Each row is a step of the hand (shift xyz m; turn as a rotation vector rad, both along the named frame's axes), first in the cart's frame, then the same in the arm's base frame.
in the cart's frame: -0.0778 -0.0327 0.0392 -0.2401 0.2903 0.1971
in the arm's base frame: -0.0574 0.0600 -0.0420 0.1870 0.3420 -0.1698
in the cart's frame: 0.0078 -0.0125 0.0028 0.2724 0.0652 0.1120
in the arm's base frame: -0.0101 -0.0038 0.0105 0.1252 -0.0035 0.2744
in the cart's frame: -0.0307 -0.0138 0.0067 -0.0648 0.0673 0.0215
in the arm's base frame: -0.0225 0.0158 -0.0206 0.0436 0.0620 -0.0587
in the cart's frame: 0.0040 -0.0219 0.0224 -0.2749 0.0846 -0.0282
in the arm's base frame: -0.0224 0.0128 0.0183 0.0072 0.1124 -0.2661
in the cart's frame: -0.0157 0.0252 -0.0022 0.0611 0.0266 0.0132
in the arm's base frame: 0.0199 0.0106 -0.0194 0.0409 -0.0084 0.0536
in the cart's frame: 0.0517 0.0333 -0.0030 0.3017 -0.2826 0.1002
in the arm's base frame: 0.0465 -0.0170 0.0366 -0.1969 -0.1067 0.3616
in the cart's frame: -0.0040 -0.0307 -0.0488 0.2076 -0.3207 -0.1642
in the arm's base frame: -0.0247 -0.0480 -0.0205 -0.2289 -0.3064 0.1633
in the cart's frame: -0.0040 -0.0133 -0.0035 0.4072 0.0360 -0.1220
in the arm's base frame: -0.0134 -0.0044 -0.0025 0.1620 -0.2724 0.2856
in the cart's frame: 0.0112 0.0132 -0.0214 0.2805 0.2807 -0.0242
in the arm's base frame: 0.0182 -0.0204 -0.0030 0.3486 -0.0762 0.1752
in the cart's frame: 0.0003 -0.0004 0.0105 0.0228 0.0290 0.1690
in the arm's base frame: -0.0015 0.0090 0.0053 0.0145 0.1447 0.0937
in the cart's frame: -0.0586 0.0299 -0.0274 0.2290 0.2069 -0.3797
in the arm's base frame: 0.0153 0.0080 -0.0691 0.3050 -0.3819 -0.0225
